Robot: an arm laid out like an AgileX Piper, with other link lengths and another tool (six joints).
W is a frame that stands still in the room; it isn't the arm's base.
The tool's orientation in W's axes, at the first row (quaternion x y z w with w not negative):
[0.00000 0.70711 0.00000 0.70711]
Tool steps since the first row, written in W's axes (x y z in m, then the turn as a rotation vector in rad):
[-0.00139 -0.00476 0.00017 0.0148 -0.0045 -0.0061]
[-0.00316 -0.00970 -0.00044 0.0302 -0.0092 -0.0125]
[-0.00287 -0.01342 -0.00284 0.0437 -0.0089 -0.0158]
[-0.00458 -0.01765 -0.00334 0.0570 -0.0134 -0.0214]
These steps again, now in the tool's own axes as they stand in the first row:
[-0.00017 -0.00476 -0.00139 0.0061 -0.0045 0.0148]
[0.00044 -0.00970 -0.00316 0.0125 -0.0092 0.0302]
[0.00284 -0.01342 -0.00287 0.0158 -0.0089 0.0437]
[0.00334 -0.01765 -0.00458 0.0214 -0.0134 0.0570]

